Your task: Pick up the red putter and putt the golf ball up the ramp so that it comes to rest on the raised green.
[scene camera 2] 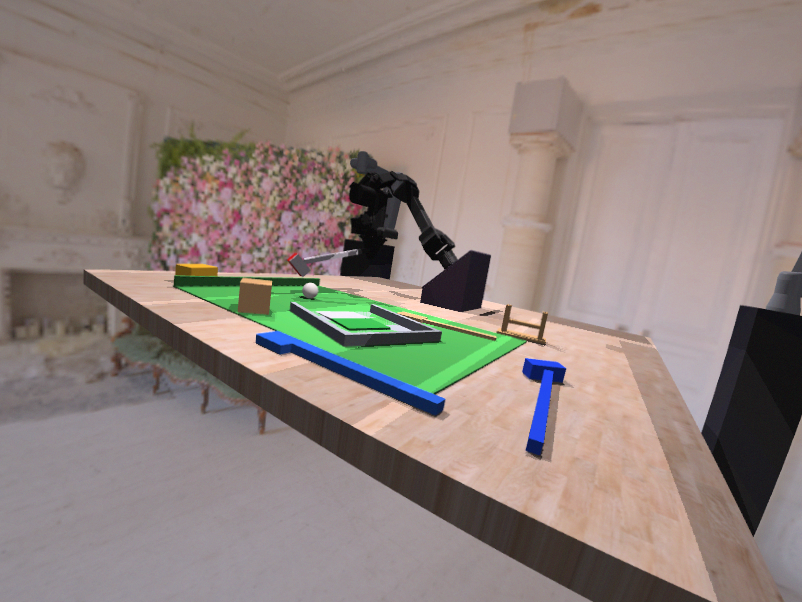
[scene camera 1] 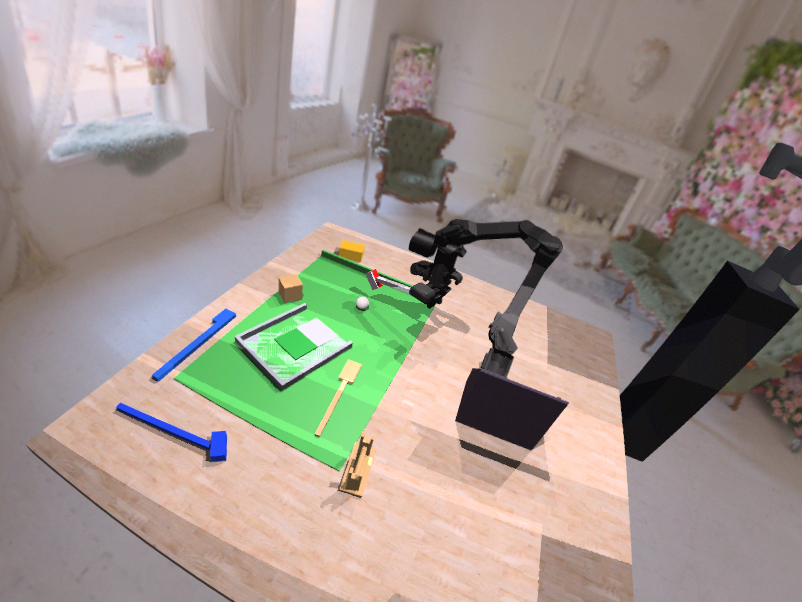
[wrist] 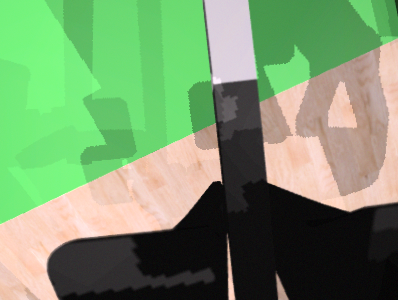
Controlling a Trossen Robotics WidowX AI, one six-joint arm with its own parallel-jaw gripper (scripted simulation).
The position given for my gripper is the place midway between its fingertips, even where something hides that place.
My gripper (scene camera 1: 430, 306) holds a red putter. Further things: a wooden rack (scene camera 1: 354, 482).
My gripper is seen too in scene camera 2 (scene camera 2: 369, 259) and in the wrist view (wrist: 233, 188). The wooden rack also shows in scene camera 2 (scene camera 2: 503, 331).
